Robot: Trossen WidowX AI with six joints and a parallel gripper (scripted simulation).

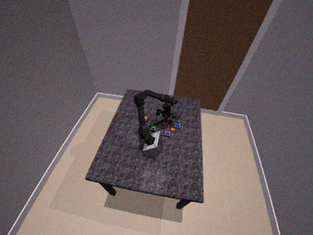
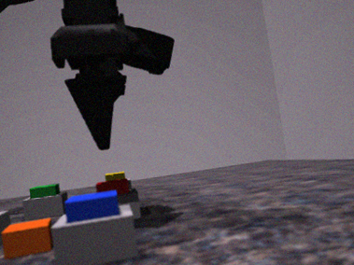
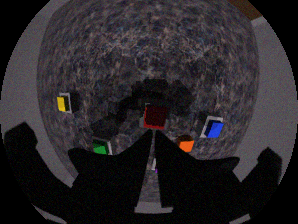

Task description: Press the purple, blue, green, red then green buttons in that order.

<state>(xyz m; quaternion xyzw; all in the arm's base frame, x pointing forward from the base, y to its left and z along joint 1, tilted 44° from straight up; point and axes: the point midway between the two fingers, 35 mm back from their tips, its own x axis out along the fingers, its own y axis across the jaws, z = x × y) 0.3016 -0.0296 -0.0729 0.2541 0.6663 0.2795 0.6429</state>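
Now: the red button 4 cm below my gripper tip. Also, from my gripper tip: purple button (12 cm behind, 4 cm to the right, 4 cm below); then blue button (13 cm to the right, 4 cm below); then orange block (6 cm behind, 8 cm to the right, 6 cm below).
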